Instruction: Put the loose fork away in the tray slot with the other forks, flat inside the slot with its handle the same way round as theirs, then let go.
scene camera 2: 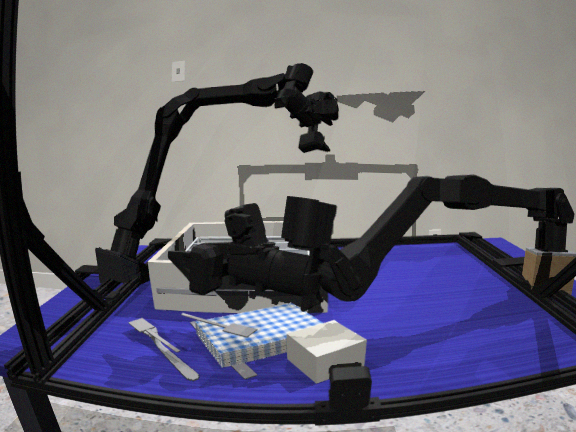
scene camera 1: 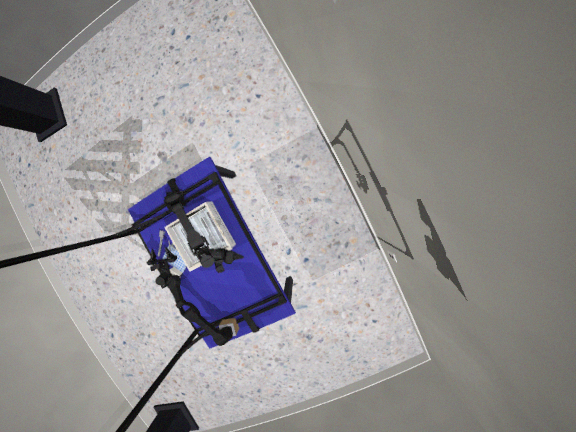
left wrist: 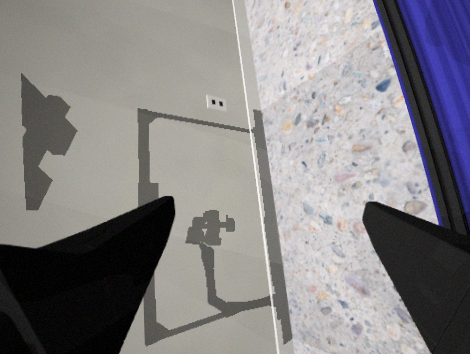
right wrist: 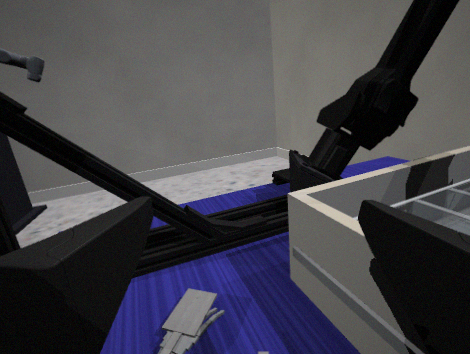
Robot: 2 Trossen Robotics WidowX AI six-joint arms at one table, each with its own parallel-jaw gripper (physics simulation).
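Grey loose cutlery (scene camera 1: 161,241) (scene camera 2: 172,359) (right wrist: 190,312) lies crossed left of the cloth in scene camera 2; thin prongs (right wrist: 214,318) show beside a flat end in the right wrist view. Another utensil (scene camera 2: 240,329) lies on the cloth. Which piece is the loose fork I cannot tell for certain. The pale box (scene camera 1: 223,224) (scene camera 2: 167,280) (right wrist: 312,237) holds the slotted tray; its forks are not clear. My right gripper (scene camera 1: 161,255) (scene camera 2: 189,270) (right wrist: 257,208) is open and empty, low in front of the box. My left gripper (scene camera 1: 230,263) (scene camera 2: 315,142) (left wrist: 268,208) is open and empty, high up.
A blue-and-white checked cloth (scene camera 1: 176,261) (scene camera 2: 265,325) lies in front of the box, with a flat end (scene camera 2: 244,370) sticking out from under it. A white block (scene camera 2: 327,350) stands beside it. Black frame rails edge the blue table (scene camera 2: 415,300). The left arm reaches over the box.
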